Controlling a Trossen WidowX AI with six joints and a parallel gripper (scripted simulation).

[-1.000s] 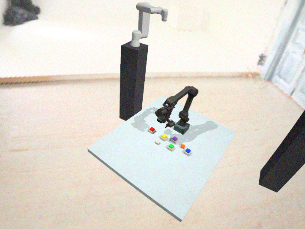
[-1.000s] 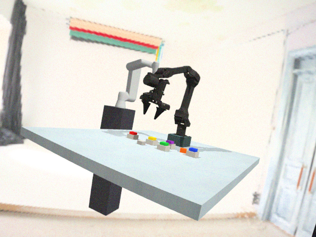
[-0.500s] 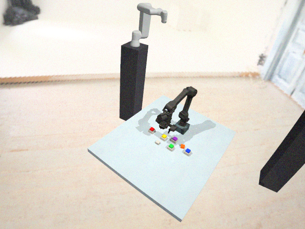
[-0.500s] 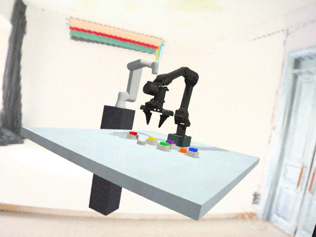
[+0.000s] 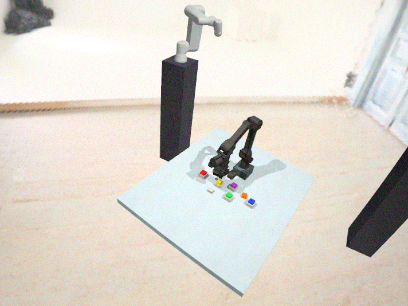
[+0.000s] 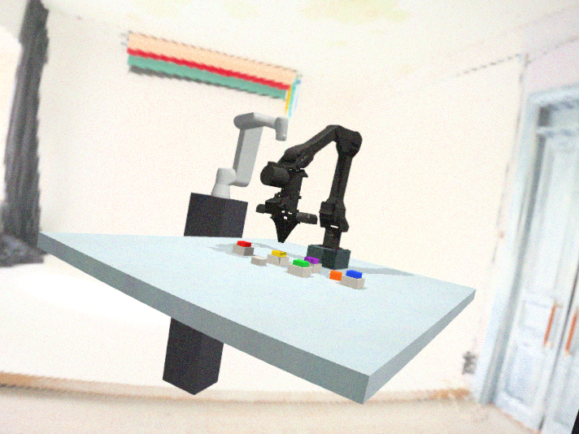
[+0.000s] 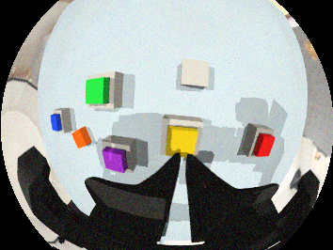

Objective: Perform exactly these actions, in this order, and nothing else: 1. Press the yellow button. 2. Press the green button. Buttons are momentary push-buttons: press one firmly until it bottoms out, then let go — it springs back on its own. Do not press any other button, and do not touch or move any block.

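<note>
Right now the yellow button is 30 mm below my gripper tip. Also, from my gripper tip: green button: 100 mm to the left, 70 mm ahead, 30 mm below; purple button: 90 mm to the left, 30 mm below, 30 mm behind; red button: 130 mm to the right, 30 mm below, 20 mm behind.
</note>
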